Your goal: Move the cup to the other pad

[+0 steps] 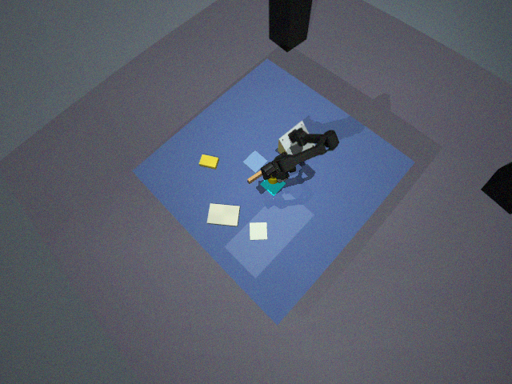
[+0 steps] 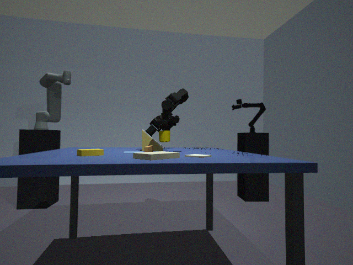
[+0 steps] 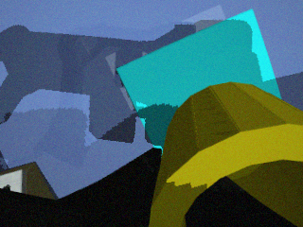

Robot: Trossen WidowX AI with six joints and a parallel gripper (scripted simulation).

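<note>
My gripper tip is now 110 mm above the cyan pad, 30 mm short of it and 10 mm to the left of it. Round my gripper tip: orange stick 110 mm to the right, 90 mm below, 20 mm ahead; then light blue pad 200 mm to the right, 110 mm below, 10 mm ahead; then yellow cup 20 mm ahead, 10 mm to the right.
</note>
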